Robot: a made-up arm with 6 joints. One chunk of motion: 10 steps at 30 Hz.
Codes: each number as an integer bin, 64 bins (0 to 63) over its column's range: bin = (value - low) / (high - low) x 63, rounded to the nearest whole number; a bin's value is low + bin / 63 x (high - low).
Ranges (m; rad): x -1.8..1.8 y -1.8..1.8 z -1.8..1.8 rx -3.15..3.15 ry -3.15..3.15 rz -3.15..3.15
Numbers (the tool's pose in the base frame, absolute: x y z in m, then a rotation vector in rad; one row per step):
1: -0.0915 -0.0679 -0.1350 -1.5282 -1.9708 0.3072
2: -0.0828 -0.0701 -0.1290 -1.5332 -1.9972 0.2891
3: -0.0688 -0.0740 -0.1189 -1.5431 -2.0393 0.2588
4: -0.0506 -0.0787 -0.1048 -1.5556 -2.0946 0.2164
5: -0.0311 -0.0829 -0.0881 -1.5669 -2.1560 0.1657
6: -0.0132 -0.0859 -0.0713 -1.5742 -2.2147 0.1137
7: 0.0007 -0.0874 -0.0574 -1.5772 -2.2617 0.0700
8: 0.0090 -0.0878 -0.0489 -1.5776 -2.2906 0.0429
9: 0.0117 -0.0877 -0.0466 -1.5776 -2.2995 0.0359
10: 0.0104 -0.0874 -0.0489 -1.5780 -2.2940 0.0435
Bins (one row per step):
1: 30 30 29 16 12 35
2: 30 30 29 16 12 34
3: 30 30 29 16 11 34
4: 31 30 30 16 11 34
5: 31 30 30 16 10 33
6: 31 30 30 16 9 33
7: 32 30 30 16 9 32
8: 32 30 31 16 9 32
9: 32 30 31 16 9 32
10: 32 30 31 16 9 32

